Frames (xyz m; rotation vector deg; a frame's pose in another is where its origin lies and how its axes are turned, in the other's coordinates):
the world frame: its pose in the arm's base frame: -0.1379 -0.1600 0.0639 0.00 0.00 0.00
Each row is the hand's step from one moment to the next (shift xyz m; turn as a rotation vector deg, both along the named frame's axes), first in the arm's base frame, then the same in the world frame.
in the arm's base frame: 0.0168 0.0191 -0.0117 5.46 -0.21 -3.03
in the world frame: 0.0168 0.0191 -0.0117 5.46 -0.21 -3.03
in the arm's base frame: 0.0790 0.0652 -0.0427 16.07 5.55 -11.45
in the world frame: 0.0790 0.0652 -0.0427 16.07 5.55 -11.45
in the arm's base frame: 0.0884 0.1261 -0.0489 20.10 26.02 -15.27
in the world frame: 0.0884 0.1261 -0.0489 20.10 26.02 -15.27
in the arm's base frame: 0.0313 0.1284 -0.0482 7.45 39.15 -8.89
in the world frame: 0.0313 0.1284 -0.0482 7.45 39.15 -8.89
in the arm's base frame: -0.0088 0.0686 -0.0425 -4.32 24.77 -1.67
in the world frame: -0.0088 0.0686 -0.0425 -4.32 24.77 -1.67
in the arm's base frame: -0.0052 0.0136 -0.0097 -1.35 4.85 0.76
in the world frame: -0.0052 0.0136 -0.0097 -1.35 4.85 0.76
